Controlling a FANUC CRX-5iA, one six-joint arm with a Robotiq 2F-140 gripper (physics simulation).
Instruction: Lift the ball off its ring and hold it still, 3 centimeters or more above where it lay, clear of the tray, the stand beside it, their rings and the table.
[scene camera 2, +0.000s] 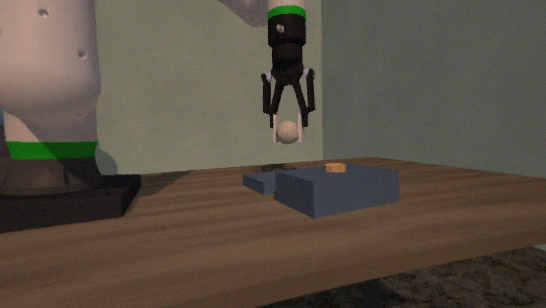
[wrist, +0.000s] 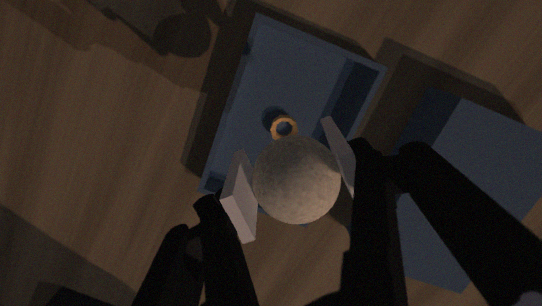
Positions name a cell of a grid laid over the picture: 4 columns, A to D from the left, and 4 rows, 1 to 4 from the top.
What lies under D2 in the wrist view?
A blue stand.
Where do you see my gripper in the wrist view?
C2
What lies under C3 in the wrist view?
A speckled ball.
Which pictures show my gripper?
Scene camera 2 and the wrist view: all of them.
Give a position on a blue stand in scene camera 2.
C3
